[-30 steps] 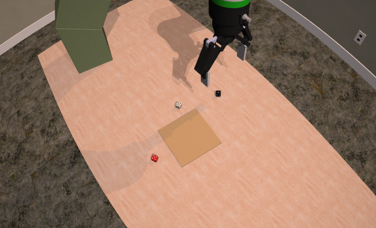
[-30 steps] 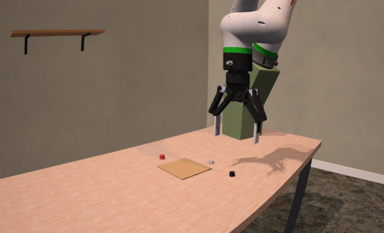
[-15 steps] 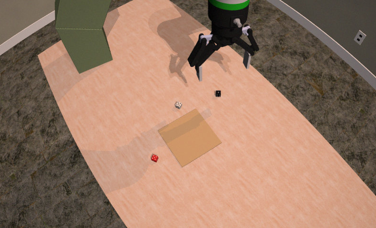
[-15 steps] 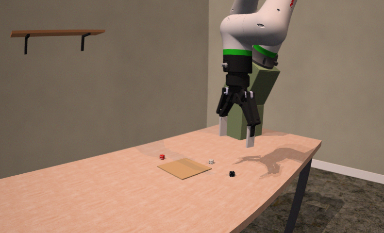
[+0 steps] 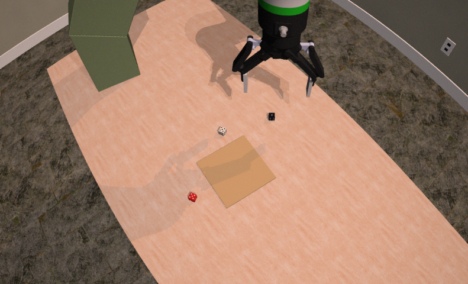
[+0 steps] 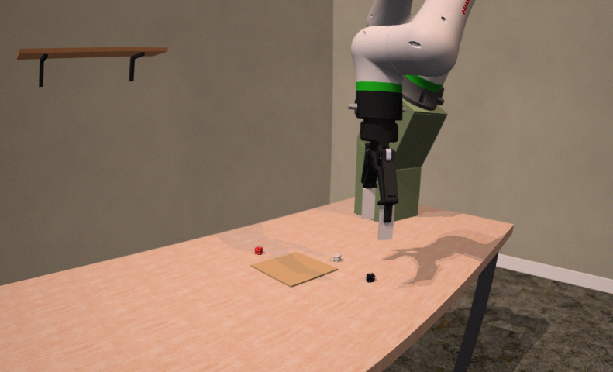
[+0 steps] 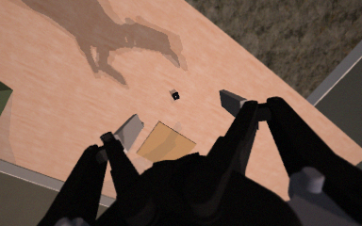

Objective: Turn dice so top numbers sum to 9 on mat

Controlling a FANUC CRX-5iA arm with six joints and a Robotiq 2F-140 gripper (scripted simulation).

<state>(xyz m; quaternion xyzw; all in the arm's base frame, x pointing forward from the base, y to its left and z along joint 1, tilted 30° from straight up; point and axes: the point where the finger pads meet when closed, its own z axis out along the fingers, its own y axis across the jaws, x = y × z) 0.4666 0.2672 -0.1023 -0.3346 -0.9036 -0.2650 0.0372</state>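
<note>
My gripper is now 120 mm above the black die. The rest, counted from my hand: tan square mat (70 mm ahead, 170 mm to the right, 130 mm below); white die (40 mm behind, 130 mm to the right, 120 mm below); red die (70 mm ahead, 290 mm to the right, 120 mm below).
</note>
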